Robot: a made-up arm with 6 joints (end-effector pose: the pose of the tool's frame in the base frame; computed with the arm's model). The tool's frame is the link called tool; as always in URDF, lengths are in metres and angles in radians.
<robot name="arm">
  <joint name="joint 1" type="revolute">
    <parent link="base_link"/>
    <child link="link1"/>
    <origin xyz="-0.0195 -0.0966 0.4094" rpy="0 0 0"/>
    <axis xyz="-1 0 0"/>
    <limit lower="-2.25" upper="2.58"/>
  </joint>
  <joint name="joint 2" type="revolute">
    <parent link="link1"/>
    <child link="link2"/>
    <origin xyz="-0.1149 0.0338 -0.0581" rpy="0 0 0"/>
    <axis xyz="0 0 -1"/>
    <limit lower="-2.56" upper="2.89"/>
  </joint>
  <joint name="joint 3" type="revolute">
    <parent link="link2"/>
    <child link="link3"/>
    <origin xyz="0.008 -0.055 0.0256" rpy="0 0 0"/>
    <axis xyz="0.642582 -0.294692 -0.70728"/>
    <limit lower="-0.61" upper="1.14"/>
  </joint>
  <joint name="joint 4" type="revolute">
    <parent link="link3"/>
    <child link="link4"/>
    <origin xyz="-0.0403 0.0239 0.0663" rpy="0 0 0"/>
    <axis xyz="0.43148 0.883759 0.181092"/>
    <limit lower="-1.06" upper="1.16"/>
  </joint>
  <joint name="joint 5" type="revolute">
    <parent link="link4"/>
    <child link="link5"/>
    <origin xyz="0.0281 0.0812 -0.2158" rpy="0 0 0"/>
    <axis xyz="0 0 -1"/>
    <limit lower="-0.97" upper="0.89"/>
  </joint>
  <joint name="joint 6" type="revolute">
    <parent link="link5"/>
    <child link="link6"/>
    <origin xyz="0.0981 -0.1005 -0.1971" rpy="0 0 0"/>
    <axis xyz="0 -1 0"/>
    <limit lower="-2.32" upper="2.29"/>
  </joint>
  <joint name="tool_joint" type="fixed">
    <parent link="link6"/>
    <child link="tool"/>
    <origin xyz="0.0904 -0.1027 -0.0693" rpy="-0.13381 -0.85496 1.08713"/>
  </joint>
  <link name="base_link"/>
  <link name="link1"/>
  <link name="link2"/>
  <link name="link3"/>
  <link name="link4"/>
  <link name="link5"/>
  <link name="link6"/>
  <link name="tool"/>
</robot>
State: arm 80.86 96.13 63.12 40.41 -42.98 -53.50
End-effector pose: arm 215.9 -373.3 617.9 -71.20 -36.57 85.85
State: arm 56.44 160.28 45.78 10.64 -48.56 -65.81
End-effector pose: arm -362.9 -535.3 349.5 153.66 -75.46 160.03
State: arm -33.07 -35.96 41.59 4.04 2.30 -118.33
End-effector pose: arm -127.0 226.1 113.9 117.37 -15.60 62.32
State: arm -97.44 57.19 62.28 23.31 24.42 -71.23
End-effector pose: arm 149.0 253.4 594.1 -129.69 74.00 35.28
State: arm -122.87 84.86 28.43 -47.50 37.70 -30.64
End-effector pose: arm -482.4 288.8 436.8 -11.80 45.73 -102.53
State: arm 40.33 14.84 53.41 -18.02 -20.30 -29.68
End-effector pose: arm 149.9 -509.6 275.4 -39.60 -43.63 52.90
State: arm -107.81 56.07 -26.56 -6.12 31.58 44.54
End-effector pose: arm -309.7 257.4 261.7 59.45 -26.32 -48.48
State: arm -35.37 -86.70 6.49 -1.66 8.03 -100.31
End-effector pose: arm -7.2 191.5 49.3 54.93 -11.31 113.18
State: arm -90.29 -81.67 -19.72 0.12 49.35 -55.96
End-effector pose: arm 123.3 350.0 301.0 159.50 -82.12 -42.51
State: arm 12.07 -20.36 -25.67 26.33 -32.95 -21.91
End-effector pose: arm -180.6 -271.6 -108.0 53.64 -9.38 100.27
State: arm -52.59 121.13 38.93 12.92 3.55 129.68
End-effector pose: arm -186.9 131.4 224.0 -112.24 -2.30 -11.18
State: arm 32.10 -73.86 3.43 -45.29 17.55 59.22
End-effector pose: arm 261.6 19.4 234.4 -94.84 -9.99 -176.61
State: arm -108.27 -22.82 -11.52 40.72 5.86 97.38
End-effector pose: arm -187.1 250.5 417.2 144.10 1.19 -128.99
